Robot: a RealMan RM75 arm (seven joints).
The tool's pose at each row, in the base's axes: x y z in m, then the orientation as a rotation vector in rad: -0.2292 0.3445 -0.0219 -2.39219 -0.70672 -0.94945; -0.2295 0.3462 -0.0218 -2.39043 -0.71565 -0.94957; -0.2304 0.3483 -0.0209 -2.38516 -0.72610 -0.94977; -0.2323 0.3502 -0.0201 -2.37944 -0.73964 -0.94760; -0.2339 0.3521 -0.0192 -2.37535 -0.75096 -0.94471; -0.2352 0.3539 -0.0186 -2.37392 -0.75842 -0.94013; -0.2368 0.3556 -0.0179 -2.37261 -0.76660 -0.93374; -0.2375 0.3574 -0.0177 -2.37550 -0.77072 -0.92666
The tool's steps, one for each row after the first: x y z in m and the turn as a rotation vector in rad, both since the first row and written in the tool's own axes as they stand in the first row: 0.0004 -0.0015 0.0008 0.00190 -0.00119 -0.00627; 0.0011 -0.0038 0.0010 0.00675 -0.00112 -0.01339; 0.0010 -0.0066 0.0007 0.01316 -0.00289 -0.02207; 0.0012 -0.0093 0.0004 0.01838 -0.00530 -0.02910; 0.0013 -0.0115 0.0005 0.02195 -0.00895 -0.03311; 0.0013 -0.0140 0.0002 0.02624 -0.01385 -0.03716; 0.0015 -0.0158 0.0008 0.02715 -0.02006 -0.03839
